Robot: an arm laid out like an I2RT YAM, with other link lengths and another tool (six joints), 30 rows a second.
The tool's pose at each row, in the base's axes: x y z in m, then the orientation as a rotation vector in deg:
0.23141 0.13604 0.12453 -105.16 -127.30 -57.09
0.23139 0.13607 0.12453 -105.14 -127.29 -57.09
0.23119 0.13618 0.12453 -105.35 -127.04 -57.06
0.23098 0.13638 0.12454 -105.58 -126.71 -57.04
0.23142 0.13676 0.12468 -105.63 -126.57 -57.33
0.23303 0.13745 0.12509 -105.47 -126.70 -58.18
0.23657 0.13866 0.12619 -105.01 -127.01 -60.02
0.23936 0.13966 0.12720 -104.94 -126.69 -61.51
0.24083 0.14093 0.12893 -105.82 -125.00 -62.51
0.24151 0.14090 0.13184 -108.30 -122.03 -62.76
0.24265 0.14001 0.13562 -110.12 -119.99 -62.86
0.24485 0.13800 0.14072 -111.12 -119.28 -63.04
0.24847 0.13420 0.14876 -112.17 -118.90 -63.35
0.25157 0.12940 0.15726 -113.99 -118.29 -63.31
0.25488 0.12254 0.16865 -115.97 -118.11 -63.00
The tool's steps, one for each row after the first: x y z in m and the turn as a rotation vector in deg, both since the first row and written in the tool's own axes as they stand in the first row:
0.00003 -0.00002 0.00001 0.01 0.02 0.00
0.00018 -0.00019 0.00000 0.00 0.02 0.22
0.00041 -0.00036 0.00003 0.00 0.04 0.50
0.00067 0.00012 0.00027 -0.19 0.14 0.56
0.00101 0.00179 0.00084 -0.72 0.30 0.32
0.00157 0.00554 0.00177 -1.85 0.71 -0.26
0.00212 0.00855 0.00242 -2.76 1.15 -0.29
0.00359 0.01069 0.00222 -3.43 1.64 0.87
0.00471 0.01252 0.00014 -3.99 1.65 3.37
0.00539 0.01508 -0.00292 -4.39 1.53 5.12
0.00543 0.01909 -0.00726 -4.78 1.26 5.80
0.00493 0.02550 -0.01439 -5.33 0.80 6.26
0.00394 0.03157 -0.02258 -5.91 -0.12 7.10
0.00247 0.03890 -0.03406 -6.46 -1.41 7.74

